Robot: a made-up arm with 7 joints. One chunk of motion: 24 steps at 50 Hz.
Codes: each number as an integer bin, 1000 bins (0 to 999) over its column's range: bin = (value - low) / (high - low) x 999, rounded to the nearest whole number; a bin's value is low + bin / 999 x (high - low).
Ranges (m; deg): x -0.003..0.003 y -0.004..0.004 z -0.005..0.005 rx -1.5..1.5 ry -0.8..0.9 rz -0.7..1
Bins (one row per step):
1: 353 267 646 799 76 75
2: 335 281 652 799 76 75
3: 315 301 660 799 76 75
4: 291 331 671 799 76 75
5: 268 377 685 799 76 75
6: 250 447 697 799 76 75
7: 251 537 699 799 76 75
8: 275 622 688 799 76 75
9: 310 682 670 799 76 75
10: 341 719 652 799 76 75
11: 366 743 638 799 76 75
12: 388 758 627 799 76 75
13: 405 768 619 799 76 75
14: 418 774 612 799 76 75
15: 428 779 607 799 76 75
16: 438 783 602 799 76 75
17: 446 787 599 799 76 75
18: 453 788 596 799 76 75
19: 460 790 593 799 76 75
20: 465 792 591 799 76 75
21: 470 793 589 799 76 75
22: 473 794 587 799 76 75
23: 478 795 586 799 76 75
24: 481 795 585 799 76 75
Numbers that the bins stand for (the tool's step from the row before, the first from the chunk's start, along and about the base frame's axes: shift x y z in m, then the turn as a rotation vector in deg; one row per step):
1: -0.00088 -0.00186 0.00147 0.899 -0.671 -0.572
2: -0.00099 -0.00175 0.00153 0.899 -0.671 -0.572
3: -0.00111 -0.00159 0.00161 0.899 -0.671 -0.572
4: -0.00125 -0.00135 0.00172 0.899 -0.671 -0.572
5: -0.00139 -0.00098 0.00186 0.899 -0.671 -0.572
6: -0.00150 -0.00042 0.00198 0.899 -0.671 -0.572
7: -0.00149 0.00030 0.00200 0.899 -0.671 -0.572
8: -0.00135 0.00098 0.00189 0.899 -0.671 -0.572
9: -0.00114 0.00146 0.00171 0.899 -0.671 -0.572
10: -0.00095 0.00176 0.00153 0.899 -0.671 -0.572
11: -0.00080 0.00195 0.00139 0.899 -0.671 -0.572
12: -0.00067 0.00207 0.00128 0.899 -0.671 -0.572
13: -0.00057 0.00215 0.00120 0.899 -0.671 -0.572
14: -0.00049 0.00220 0.00113 0.899 -0.671 -0.572
15: -0.00043 0.00224 0.00108 0.899 -0.671 -0.572
16: -0.00037 0.00227 0.00103 0.899 -0.671 -0.572
17: -0.00032 0.00230 0.00100 0.899 -0.671 -0.572
18: -0.00028 0.00231 0.00097 0.899 -0.671 -0.572
19: -0.00024 0.00233 0.00094 0.899 -0.671 -0.572
20: -0.00021 0.00234 0.00092 0.899 -0.671 -0.572
21: -0.00018 0.00235 0.00090 0.899 -0.671 -0.572
22: -0.00016 0.00236 0.00088 0.899 -0.671 -0.572
23: -0.00013 0.00237 0.00087 0.899 -0.671 -0.572
24: -0.00011 0.00237 0.00086 0.899 -0.671 -0.572

